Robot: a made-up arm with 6 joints. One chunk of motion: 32 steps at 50 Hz.
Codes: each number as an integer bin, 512 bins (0 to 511) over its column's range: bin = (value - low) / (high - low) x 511, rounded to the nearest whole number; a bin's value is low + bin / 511 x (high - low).
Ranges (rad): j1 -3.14..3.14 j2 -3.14..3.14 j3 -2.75..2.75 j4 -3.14..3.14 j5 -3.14..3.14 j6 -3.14..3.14
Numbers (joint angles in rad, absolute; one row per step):
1: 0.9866 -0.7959 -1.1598 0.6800 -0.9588 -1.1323
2: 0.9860 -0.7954 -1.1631 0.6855 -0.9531 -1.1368
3: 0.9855 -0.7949 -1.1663 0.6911 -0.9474 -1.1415
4: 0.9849 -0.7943 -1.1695 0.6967 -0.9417 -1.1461
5: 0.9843 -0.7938 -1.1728 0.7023 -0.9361 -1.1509
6: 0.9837 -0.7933 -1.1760 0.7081 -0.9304 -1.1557
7: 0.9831 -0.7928 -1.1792 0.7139 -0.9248 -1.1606
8: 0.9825 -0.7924 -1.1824 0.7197 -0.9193 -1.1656
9: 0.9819 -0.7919 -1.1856 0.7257 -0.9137 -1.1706
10: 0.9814 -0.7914 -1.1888 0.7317 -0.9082 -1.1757
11: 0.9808 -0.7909 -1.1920 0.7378 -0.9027 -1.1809
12: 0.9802 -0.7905 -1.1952 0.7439 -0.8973 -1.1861
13: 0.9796 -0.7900 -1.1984 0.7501 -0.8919 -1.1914
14: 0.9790 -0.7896 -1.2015 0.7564 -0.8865 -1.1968
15: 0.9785 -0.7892 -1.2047 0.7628 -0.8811 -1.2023
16: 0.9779 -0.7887 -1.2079 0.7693 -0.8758 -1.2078
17: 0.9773 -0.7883 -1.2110 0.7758 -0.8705 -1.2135
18: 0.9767 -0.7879 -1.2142 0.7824 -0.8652 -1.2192
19: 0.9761 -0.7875 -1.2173 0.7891 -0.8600 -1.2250
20: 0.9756 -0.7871 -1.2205 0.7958 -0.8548 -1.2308
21: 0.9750 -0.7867 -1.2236 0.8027 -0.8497 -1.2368
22: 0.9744 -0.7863 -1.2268 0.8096 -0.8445 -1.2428
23: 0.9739 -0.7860 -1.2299 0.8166 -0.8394 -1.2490
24: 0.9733 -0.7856 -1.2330 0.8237 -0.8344 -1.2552
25: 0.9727 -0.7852 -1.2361 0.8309 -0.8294 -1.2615
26: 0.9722 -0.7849 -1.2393 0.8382 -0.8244 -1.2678
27: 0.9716 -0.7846 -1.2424 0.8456 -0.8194 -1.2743
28: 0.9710 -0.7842 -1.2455 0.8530 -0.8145 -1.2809
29: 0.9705 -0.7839 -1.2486 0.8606 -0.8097 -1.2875
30: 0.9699 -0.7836 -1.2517 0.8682 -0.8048 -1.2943
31: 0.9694 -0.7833 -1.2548 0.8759 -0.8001 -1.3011
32: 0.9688 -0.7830 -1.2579 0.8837 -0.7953 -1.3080
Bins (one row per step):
1: 336 191 148 311 177 163
2: 336 191 147 311 178 163
3: 336 191 147 312 178 163
4: 336 191 147 312 179 162
5: 336 191 147 313 179 162
6: 336 191 146 313 180 161
7: 335 191 146 314 180 161
8: 335 191 146 314 181 161
9: 335 191 145 315 181 160
10: 335 191 145 315 182 160
11: 335 191 145 316 182 159
12: 335 191 144 316 182 159
13: 335 191 144 317 183 159
14: 335 191 144 317 183 158
15: 335 191 144 318 184 158
16: 335 191 143 318 184 157
17: 335 191 143 319 185 157
18: 335 191 143 319 185 156
19: 335 191 142 320 186 156
20: 335 191 142 320 186 155
21: 335 191 142 321 186 155
22: 335 192 142 321 187 154
23: 335 192 141 322 187 154
24: 335 192 141 323 188 153
25: 335 192 141 323 188 153
26: 335 192 140 324 188 152
27: 335 192 140 324 189 152
28: 335 192 140 325 189 151
29: 334 192 139 326 190 151
30: 334 192 139 326 190 150
31: 334 192 139 327 190 150
32: 334 192 139 327 191 149

